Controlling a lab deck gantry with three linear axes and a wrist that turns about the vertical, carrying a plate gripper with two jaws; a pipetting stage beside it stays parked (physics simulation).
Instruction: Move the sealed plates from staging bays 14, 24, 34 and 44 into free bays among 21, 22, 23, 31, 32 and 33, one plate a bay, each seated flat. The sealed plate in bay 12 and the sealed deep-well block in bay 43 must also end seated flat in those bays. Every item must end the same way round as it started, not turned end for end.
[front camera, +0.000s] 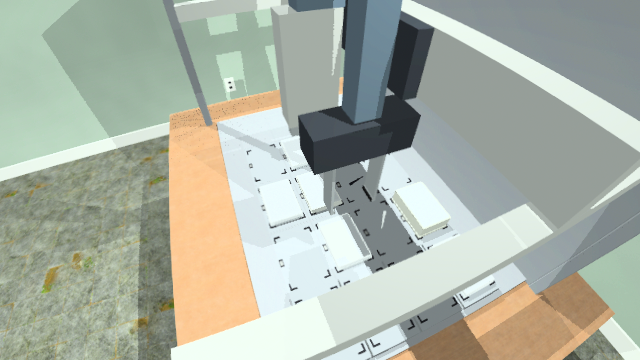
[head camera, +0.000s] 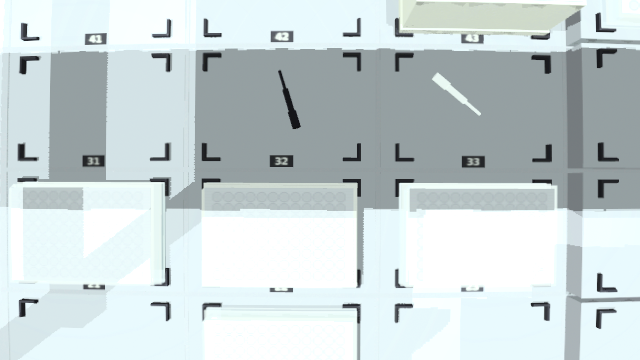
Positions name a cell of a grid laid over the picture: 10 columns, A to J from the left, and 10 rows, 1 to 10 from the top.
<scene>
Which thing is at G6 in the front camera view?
A cream deep-well block.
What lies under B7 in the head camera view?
A sealed plate.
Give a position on a sealed plate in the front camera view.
At E6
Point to my gripper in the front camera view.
At F6
</scene>
